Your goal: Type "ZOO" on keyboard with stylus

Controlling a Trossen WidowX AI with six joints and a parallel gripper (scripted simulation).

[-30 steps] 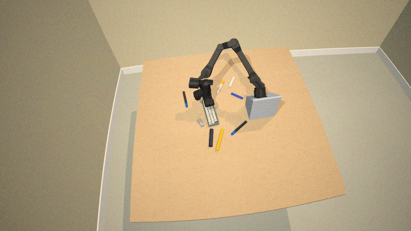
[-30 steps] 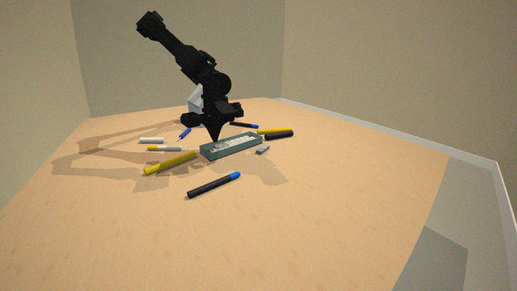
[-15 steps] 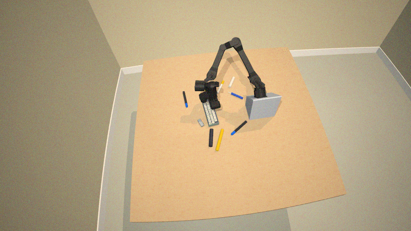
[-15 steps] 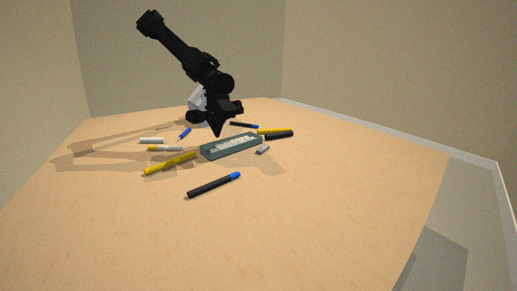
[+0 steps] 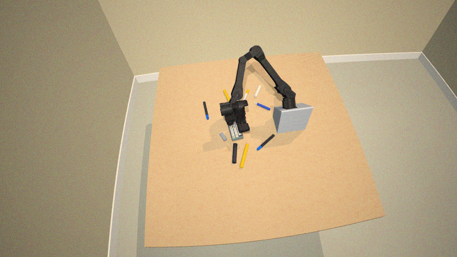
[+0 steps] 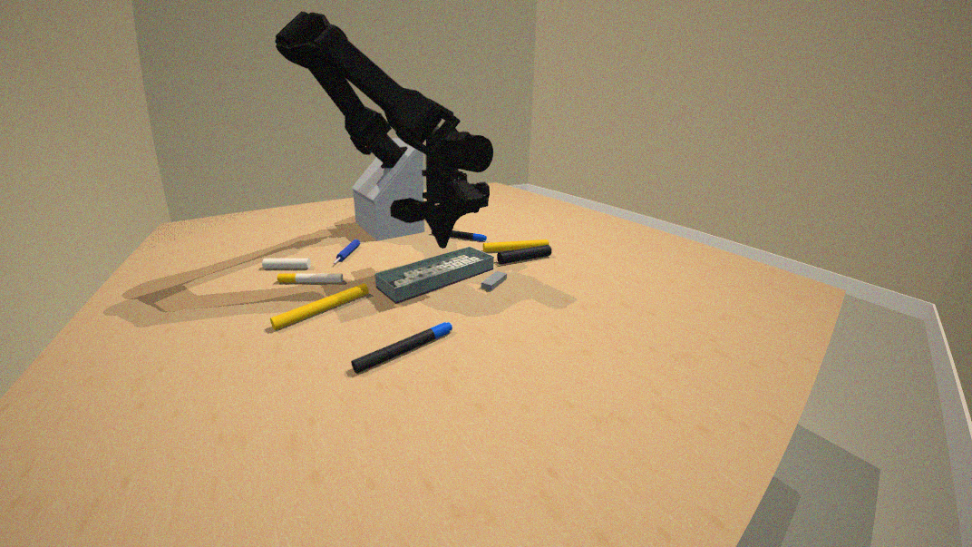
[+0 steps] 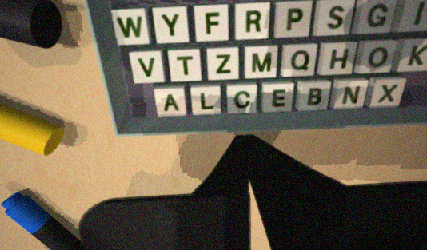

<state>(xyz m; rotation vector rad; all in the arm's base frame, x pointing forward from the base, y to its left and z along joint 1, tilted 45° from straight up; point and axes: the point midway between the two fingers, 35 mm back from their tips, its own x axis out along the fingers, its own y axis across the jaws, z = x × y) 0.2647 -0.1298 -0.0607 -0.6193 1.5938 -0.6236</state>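
Now: the blue hexagonal stylus 160 mm behind my gripper tip, 140 mm to the right of it and 30 mm below it. From my gripper tip the other things lie so: grey block (110 mm ahead, 30 mm to the left, 40 mm below); then O key (40 mm ahead, 70 mm to the right, 30 mm below); then K key (40 mm ahead, 90 mm to the right, 30 mm below).
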